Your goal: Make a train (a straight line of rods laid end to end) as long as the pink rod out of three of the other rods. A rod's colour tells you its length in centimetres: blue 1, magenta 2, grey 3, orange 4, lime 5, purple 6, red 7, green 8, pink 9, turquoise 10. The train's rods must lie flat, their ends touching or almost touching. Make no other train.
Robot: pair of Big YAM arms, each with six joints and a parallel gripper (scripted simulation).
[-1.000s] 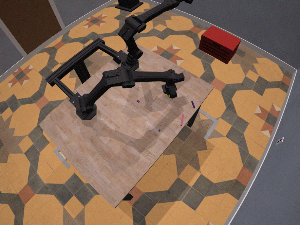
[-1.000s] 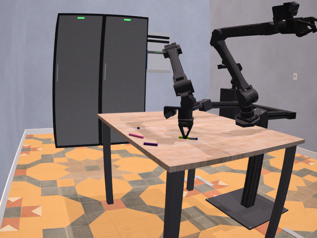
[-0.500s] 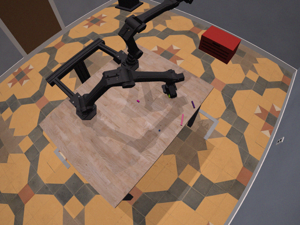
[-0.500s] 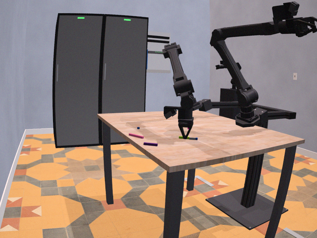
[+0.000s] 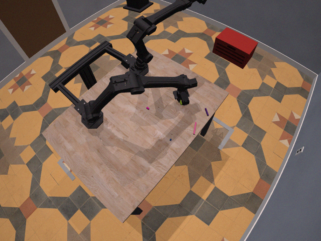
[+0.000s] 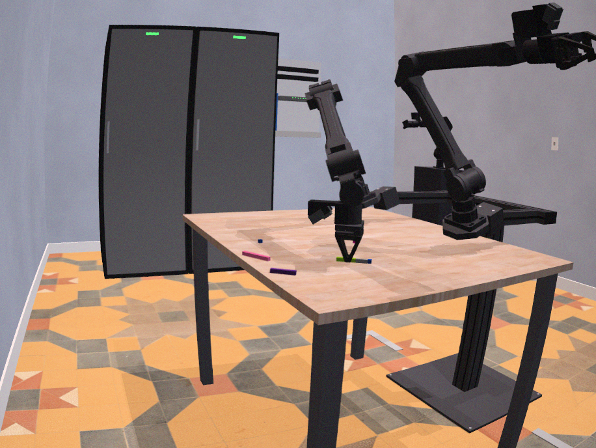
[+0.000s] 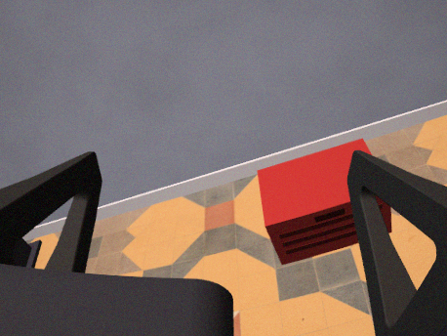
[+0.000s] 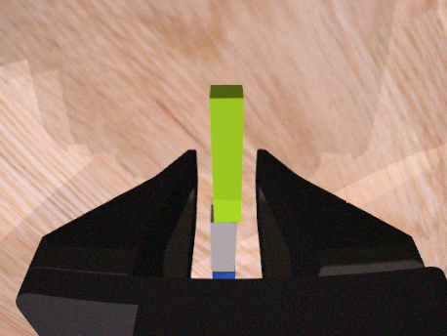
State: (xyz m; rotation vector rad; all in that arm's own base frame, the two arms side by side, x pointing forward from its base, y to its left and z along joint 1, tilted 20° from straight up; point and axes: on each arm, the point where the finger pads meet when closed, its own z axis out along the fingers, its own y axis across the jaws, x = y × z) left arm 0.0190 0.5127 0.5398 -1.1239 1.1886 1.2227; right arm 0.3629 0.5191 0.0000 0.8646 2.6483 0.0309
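My right hand is right at the lime rod. Also, from my right hand: grey rod: 20 mm behind, 20 mm to the left.
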